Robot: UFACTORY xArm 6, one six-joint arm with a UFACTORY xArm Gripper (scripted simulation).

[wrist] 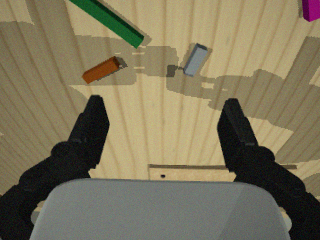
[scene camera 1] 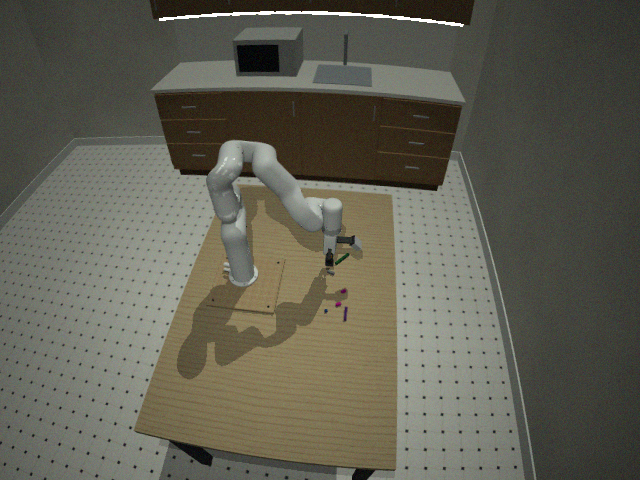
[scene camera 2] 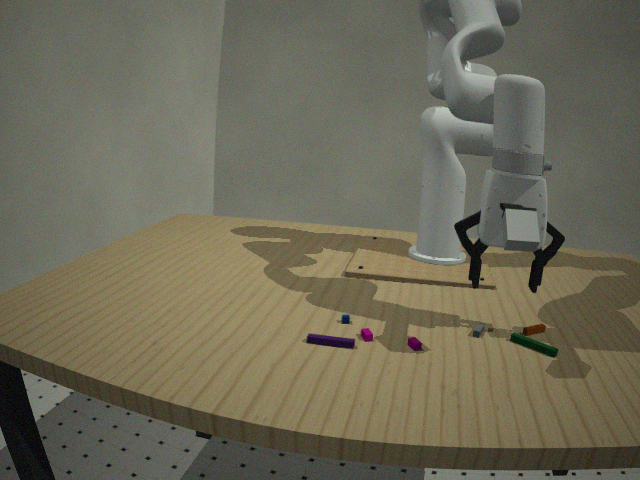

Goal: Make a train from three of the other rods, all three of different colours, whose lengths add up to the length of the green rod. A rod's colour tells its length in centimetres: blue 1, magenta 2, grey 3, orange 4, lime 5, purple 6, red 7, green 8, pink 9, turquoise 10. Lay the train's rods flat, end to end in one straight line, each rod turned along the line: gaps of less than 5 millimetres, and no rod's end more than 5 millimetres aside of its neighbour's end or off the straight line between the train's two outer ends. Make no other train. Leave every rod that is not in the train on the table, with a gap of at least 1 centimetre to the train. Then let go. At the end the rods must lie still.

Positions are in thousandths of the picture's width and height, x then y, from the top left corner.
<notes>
I see my gripper (scene camera 2: 788, 599).
My gripper also shows in the wrist view (wrist: 511, 465).
</notes>
